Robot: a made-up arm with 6 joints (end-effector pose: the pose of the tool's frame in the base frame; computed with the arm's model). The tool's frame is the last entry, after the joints. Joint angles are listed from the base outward.
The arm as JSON. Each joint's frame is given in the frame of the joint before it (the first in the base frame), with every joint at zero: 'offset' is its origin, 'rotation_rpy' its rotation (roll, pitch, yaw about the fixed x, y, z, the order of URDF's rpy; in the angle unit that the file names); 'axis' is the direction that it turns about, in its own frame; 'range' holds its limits. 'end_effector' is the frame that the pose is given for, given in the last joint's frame.
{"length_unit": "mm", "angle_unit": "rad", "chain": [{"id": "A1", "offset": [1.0, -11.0, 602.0], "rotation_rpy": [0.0, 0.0, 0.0], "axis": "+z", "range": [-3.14, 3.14]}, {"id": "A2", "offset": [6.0, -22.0, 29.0], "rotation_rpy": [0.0, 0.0, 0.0], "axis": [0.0, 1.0, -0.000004], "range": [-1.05, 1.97]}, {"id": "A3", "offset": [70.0, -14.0, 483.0], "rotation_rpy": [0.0, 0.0, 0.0], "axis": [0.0, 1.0, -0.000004], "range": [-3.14, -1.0]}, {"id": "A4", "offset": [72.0, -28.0, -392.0], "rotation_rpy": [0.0, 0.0, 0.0], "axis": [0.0, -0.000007, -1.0], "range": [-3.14, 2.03]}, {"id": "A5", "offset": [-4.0, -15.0, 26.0], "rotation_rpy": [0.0, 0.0, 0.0], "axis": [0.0, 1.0, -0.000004], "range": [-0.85, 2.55]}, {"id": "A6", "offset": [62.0, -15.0, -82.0], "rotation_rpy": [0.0, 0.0, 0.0], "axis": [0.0, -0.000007, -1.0], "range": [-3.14, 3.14]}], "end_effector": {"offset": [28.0, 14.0, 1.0], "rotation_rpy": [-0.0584, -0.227, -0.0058]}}
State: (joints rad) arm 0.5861 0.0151 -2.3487 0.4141 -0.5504 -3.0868
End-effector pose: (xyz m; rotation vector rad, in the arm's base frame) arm 0.3269 0.0497 1.4853 -2.6366 -1.4775 0.7428
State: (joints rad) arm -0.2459 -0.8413 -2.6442 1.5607 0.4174 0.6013
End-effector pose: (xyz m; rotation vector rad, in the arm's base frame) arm -0.5157 0.0027 1.4420 2.3473 -1.7749 0.3605
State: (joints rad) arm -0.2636 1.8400 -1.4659 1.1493 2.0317 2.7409
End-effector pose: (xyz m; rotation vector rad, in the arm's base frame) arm 0.2946 -0.0895 0.0990 1.6961 -1.7985 0.6248
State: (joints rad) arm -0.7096 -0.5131 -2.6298 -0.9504 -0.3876 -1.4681
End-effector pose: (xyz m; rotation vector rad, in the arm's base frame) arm -0.2189 0.1721 1.5077 2.6734 -0.0240 -0.3591
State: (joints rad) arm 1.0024 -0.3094 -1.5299 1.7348 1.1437 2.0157
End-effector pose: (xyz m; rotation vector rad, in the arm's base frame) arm 0.1975 0.2912 1.2528 0.4807 1.6188 -0.8313
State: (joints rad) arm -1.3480 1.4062 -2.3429 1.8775 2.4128 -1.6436
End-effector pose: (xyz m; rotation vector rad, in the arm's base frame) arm 0.2069 -0.8074 0.5200 1.2013 -2.1147 0.1801
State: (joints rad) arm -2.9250 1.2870 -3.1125 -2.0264 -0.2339 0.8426
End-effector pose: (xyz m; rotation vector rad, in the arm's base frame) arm -0.8514 -0.2468 0.8676 -1.8450 0.5988 -0.8620
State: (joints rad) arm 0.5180 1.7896 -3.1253 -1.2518 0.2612 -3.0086
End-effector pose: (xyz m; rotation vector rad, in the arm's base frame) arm 0.8427 0.3875 0.4614 1.0608 -0.7278 -1.6157
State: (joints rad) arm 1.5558 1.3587 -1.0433 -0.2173 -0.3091 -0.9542
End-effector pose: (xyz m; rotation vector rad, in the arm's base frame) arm 0.0535 0.4965 0.2145 0.3737 -0.1095 2.6747
